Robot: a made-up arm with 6 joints. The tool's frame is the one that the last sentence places.
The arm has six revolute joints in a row. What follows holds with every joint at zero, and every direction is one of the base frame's.
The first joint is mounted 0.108 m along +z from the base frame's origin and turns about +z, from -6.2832 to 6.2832 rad.
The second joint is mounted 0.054 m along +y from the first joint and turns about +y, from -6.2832 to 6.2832 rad.
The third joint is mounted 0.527 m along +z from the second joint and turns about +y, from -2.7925 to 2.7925 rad.
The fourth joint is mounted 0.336 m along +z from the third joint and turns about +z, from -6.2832 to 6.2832 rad.
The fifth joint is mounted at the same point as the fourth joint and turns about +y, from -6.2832 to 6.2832 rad.
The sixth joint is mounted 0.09 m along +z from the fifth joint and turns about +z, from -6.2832 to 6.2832 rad.
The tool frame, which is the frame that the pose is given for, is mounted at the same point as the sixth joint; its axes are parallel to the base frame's.
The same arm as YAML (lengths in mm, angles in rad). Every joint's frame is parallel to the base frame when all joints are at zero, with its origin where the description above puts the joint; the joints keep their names.
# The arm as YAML. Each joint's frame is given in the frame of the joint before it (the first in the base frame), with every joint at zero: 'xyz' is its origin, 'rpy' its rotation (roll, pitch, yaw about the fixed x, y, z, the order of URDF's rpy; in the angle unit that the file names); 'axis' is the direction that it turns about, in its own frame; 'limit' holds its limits. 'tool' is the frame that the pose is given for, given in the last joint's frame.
units:
  length: mm
  angle: rad
joints:
  - name: joint 1
    type: revolute
    origin:
      xyz: [0.0, 0.0, 108.0]
      rpy: [0.0, 0.0, 0.0]
    axis: [0.0, 0.0, 1.0]
    limit:
      lower: -6.2832
      upper: 6.2832
  - name: joint 2
    type: revolute
    origin:
      xyz: [0.0, 54.0, 0.0]
      rpy: [0.0, 0.0, 0.0]
    axis: [0.0, 1.0, 0.0]
    limit:
      lower: -6.2832
      upper: 6.2832
  - name: joint 3
    type: revolute
    origin:
      xyz: [0.0, 0.0, 527.0]
      rpy: [0.0, 0.0, 0.0]
    axis: [0.0, 1.0, 0.0]
    limit:
      lower: -2.7925
      upper: 2.7925
  - name: joint 4
    type: revolute
    origin:
      xyz: [0.0, 0.0, 336.0]
      rpy: [0.0, 0.0, 0.0]
    axis: [0.0, 0.0, 1.0]
    limit:
      lower: -6.2832
      upper: 6.2832
  - name: joint 5
    type: revolute
    origin:
      xyz: [0.0, 0.0, 0.0]
      rpy: [0.0, 0.0, 0.0]
    axis: [0.0, 1.0, 0.0]
    limit:
      lower: -6.2832
      upper: 6.2832
  - name: joint 6
    type: revolute
    origin:
      xyz: [0.0, 0.0, 90.0]
      rpy: [0.0, 0.0, 0.0]
    axis: [0.0, 0.0, 1.0]
    limit:
      lower: -6.2832
      upper: 6.2832
tool:
  origin:
    xyz: [0.0, 0.0, 0.0]
    rpy: [0.0, 0.0, 0.0]

